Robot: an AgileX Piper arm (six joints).
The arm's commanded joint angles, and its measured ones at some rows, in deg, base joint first. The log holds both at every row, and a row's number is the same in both.
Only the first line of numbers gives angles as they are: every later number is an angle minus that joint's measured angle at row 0.
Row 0, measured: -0.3, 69.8, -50.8, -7.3, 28.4, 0.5
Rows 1 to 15, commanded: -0.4, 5.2, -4.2, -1.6, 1.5, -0.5; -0.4, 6.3, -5.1, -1.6, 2.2, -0.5; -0.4, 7.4, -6.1, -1.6, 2.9, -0.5; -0.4, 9.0, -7.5, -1.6, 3.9, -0.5; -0.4, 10.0, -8.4, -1.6, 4.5, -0.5; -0.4, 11.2, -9.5, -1.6, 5.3, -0.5; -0.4, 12.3, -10.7, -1.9, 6.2, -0.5; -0.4, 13.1, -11.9, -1.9, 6.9, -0.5; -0.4, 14.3, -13.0, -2.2, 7.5, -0.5; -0.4, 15.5, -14.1, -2.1, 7.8, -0.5; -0.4, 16.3, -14.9, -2.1, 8.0, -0.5; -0.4, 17.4, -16.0, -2.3, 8.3, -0.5; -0.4, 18.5, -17.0, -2.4, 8.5, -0.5; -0.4, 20.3, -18.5, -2.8, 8.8, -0.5; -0.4, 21.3, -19.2, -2.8, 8.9, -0.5
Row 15, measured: -0.2, 18.2, -16.6, -1.7, 7.1, 0.0
